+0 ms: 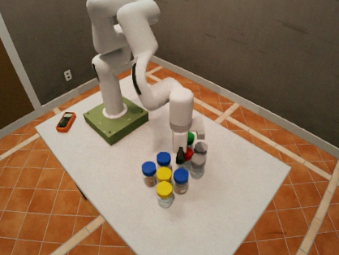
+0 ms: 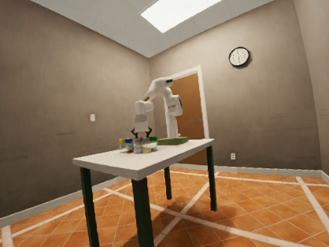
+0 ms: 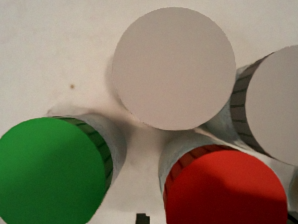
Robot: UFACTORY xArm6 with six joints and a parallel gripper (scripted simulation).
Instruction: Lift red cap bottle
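My hand is 50 mm above the red-capped bottle, 20 mm to the right of it and 10 mm short of it. From my hand the other things lie so: green-capped bottle 80 mm to the left, 50 mm below, 40 mm behind; grey-capped bottle 80 mm to the left, 50 mm below, 30 mm ahead.
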